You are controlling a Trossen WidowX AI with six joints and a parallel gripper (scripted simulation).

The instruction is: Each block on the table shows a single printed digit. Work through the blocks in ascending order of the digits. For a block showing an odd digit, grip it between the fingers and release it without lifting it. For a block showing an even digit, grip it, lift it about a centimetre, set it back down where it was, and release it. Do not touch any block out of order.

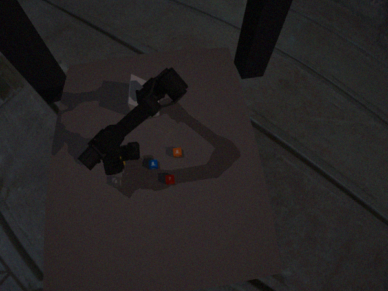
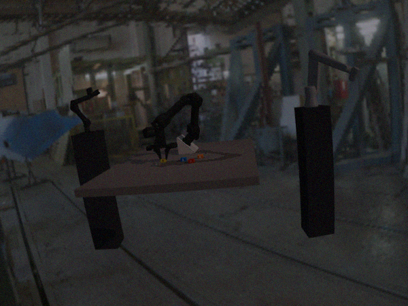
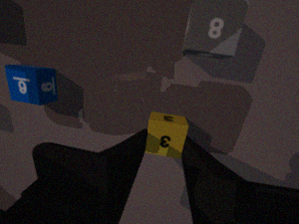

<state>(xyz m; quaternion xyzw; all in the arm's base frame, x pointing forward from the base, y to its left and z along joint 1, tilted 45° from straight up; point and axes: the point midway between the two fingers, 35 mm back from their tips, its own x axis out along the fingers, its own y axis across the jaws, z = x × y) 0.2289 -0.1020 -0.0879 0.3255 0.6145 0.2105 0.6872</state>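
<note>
My gripper tip is right at the yellow block. From my gripper tip the other things lie so: red block 12 cm ahead, 18 cm to the left; then blue block 4 cm ahead, 13 cm to the left; then grey block 9 cm ahead, 3 cm to the right.
</note>
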